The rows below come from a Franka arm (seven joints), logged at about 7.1 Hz.
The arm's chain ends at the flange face. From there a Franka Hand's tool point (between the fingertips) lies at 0.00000 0.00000 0.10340 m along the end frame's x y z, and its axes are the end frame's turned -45 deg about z.
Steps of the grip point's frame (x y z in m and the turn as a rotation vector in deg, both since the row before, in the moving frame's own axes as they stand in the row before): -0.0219, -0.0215, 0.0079, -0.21, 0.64, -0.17; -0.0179, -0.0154, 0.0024, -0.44, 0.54, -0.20; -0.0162, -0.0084, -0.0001, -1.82, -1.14, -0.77; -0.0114, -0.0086, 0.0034, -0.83, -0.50, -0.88; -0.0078, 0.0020, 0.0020, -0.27, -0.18, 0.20; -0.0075, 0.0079, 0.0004, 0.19, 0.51, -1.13; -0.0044, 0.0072, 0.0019, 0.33, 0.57, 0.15
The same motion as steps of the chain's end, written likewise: -0.0318, 0.0008, 0.0079, 0.30, 0.60, -0.17; -0.0248, 0.0019, 0.0024, 0.07, 0.69, -0.20; -0.0183, 0.0017, 0.0000, -2.09, 0.48, -0.77; -0.0146, 0.0003, 0.0034, -0.94, 0.23, -0.88; -0.0042, 0.0064, 0.0020, -0.32, 0.06, 0.20; -0.0001, 0.0118, 0.0004, 0.49, 0.23, -1.13; 0.0017, 0.0094, 0.0019, 0.64, 0.17, 0.15
